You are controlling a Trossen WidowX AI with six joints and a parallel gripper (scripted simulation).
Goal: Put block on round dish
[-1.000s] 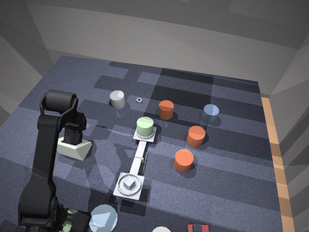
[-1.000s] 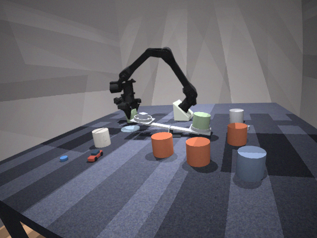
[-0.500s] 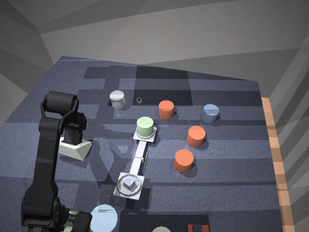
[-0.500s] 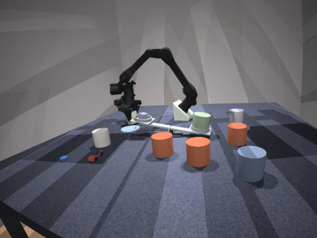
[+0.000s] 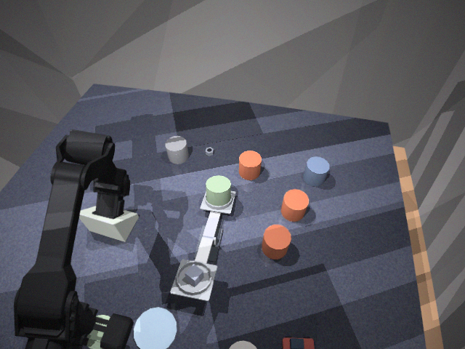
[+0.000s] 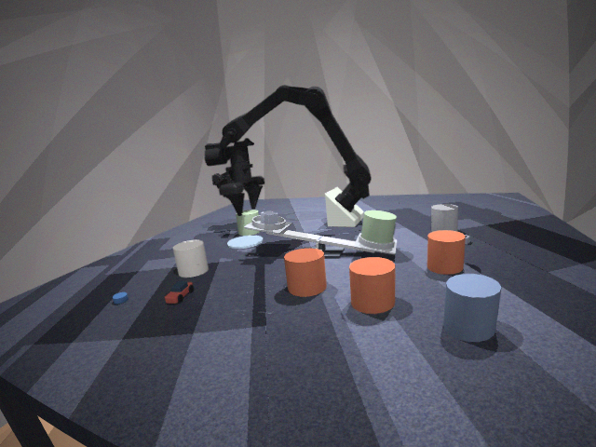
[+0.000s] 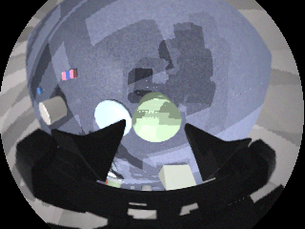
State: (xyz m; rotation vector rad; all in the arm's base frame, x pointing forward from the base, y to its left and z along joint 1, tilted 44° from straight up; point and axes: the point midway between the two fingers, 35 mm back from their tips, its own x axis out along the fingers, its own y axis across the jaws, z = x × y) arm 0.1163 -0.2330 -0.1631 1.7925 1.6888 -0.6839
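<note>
Right now my gripper tip is 17 cm short of the pale block, 16 cm to the right of it and 2 cm below it. Round my gripper tip: pale blue round dish (10 cm ahead, 4 cm to the left, 6 cm below); then red toy car (43 cm ahead, 8 cm to the left, 5 cm below); then white cylinder (32 cm ahead, 4 cm to the left, 3 cm below).
</note>
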